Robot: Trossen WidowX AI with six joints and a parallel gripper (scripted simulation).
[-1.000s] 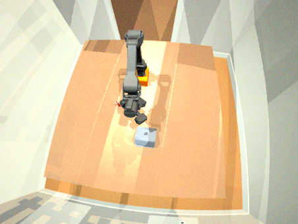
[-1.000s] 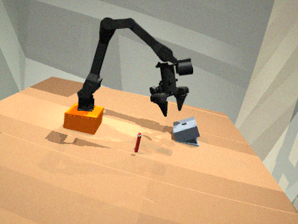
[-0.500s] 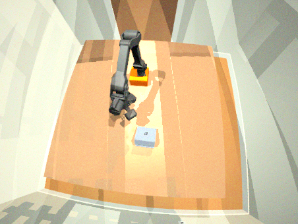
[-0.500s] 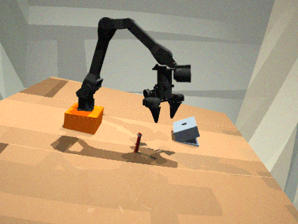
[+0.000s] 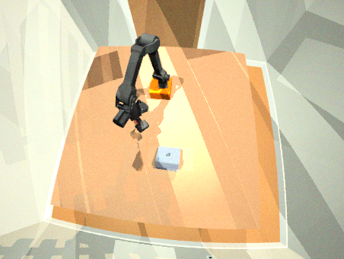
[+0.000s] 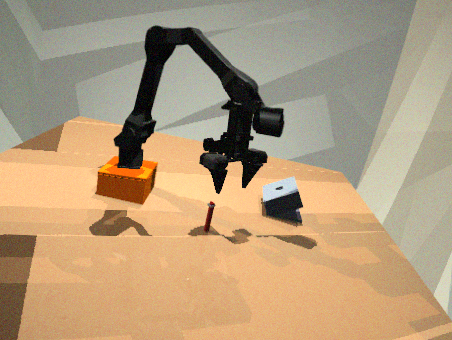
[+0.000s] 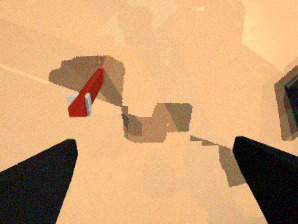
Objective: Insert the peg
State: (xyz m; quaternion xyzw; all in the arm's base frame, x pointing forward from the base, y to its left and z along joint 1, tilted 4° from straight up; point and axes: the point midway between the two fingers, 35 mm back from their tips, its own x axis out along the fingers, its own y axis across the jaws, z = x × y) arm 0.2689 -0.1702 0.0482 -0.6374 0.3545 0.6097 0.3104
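Now: gripper tip 50 mm past the dark red peg, 20 mm to the left of it and 50 mm above it. Round my gripper tip: grey sloped panel (210 mm ahead, 160 mm to the left, 60 mm below).
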